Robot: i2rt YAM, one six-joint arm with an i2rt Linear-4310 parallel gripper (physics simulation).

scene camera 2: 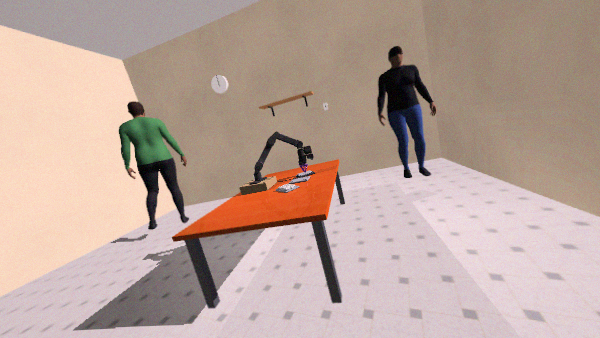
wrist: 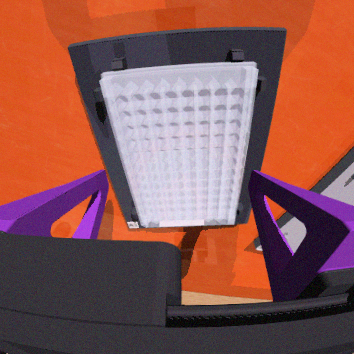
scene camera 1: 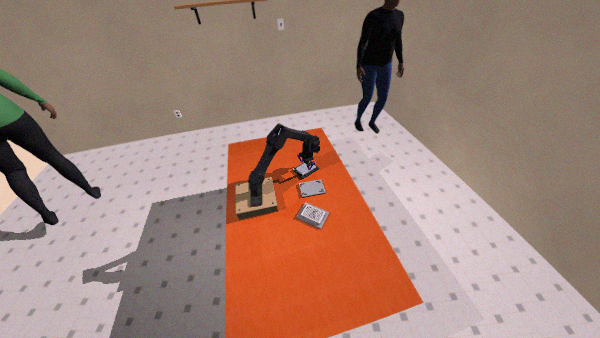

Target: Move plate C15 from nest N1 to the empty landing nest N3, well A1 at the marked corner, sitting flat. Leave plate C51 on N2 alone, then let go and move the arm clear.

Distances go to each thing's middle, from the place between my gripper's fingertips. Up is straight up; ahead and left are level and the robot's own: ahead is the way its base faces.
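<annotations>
Relative to the plate nest [wrist: 264, 45], my gripper is 20 mm above.
</annotations>
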